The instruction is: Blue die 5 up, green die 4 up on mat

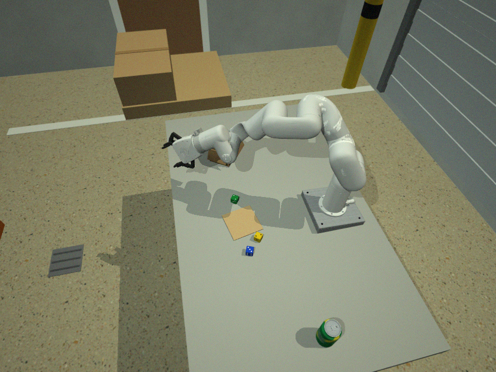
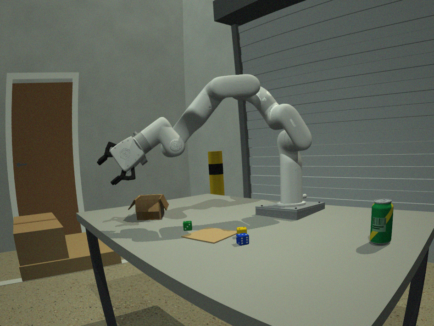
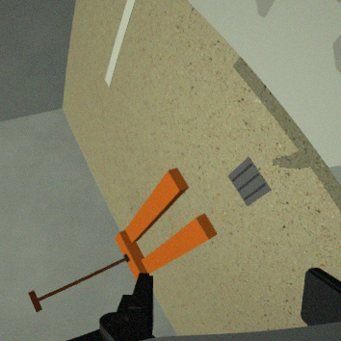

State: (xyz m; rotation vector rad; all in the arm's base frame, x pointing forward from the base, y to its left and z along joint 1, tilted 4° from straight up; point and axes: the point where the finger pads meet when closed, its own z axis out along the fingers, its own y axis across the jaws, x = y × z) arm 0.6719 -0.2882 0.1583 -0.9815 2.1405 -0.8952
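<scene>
Now: the yellow die 35 cm to the left of my hand, 29 cm behind it and 21 cm below it. From my hand the other things lie so: green die 24 cm behind, 21 cm below, 13 cm to the left; then cardboard box 27 cm behind, 18 cm to the right, 18 cm below; then cardboard mat 26 cm to the left, 25 cm behind, 23 cm below.
</scene>
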